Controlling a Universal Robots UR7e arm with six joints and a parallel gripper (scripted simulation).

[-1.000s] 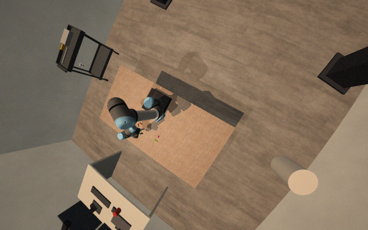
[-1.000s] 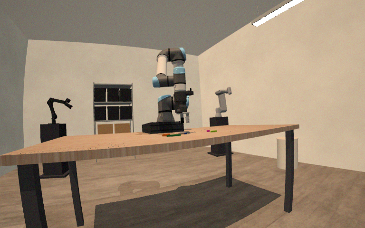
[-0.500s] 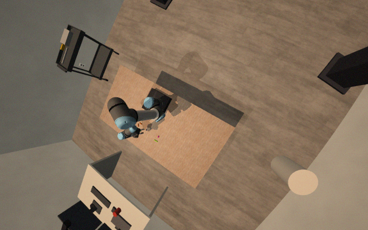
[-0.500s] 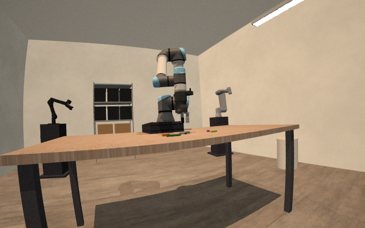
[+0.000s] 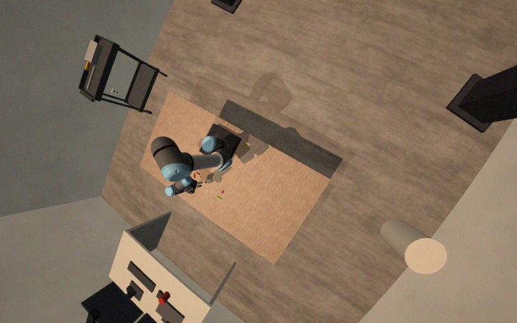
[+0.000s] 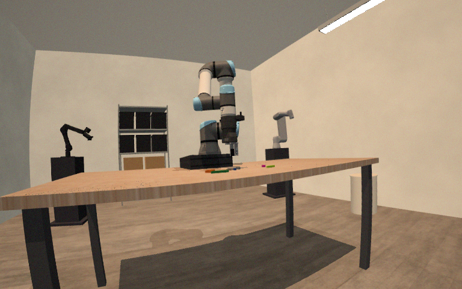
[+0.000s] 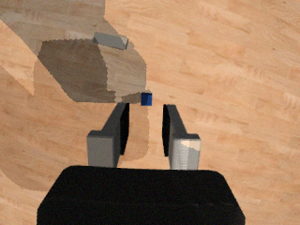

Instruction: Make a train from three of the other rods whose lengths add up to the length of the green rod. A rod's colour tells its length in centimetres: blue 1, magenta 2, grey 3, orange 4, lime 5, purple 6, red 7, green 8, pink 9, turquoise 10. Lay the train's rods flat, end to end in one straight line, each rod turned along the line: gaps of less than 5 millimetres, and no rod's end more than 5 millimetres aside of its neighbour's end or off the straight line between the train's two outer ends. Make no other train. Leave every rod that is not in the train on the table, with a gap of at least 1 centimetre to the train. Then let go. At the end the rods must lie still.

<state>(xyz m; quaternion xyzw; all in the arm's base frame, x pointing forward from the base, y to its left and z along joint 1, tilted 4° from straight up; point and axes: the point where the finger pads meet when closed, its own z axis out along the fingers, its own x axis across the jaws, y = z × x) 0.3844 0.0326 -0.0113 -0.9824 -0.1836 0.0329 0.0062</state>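
The small blue rod is 80 mm below my hand. The rest, counted from my hand: green rod 70 mm ahead, 100 mm to the right, 80 mm below; then orange rod 30 mm ahead, 130 mm to the right, 80 mm below; then grey rod 50 mm behind, 40 mm to the left, 80 mm below.
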